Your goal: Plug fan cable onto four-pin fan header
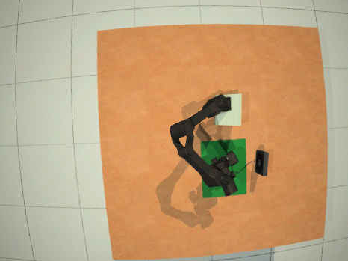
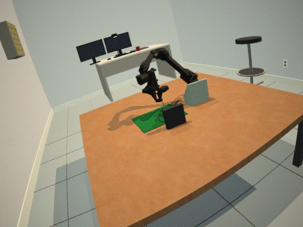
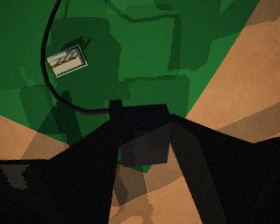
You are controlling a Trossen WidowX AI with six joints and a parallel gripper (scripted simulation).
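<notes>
The pale fan header lies 10 mm behind my gripper tip, 80 mm to the left of it and 80 mm below it. Also, from my gripper tip: green board: 40 mm ahead, 60 mm to the left, 90 mm below; dark fan plug: 10 mm behind, 10 mm to the right; black fan: 10 mm ahead, 240 mm to the left, 20 mm below.
</notes>
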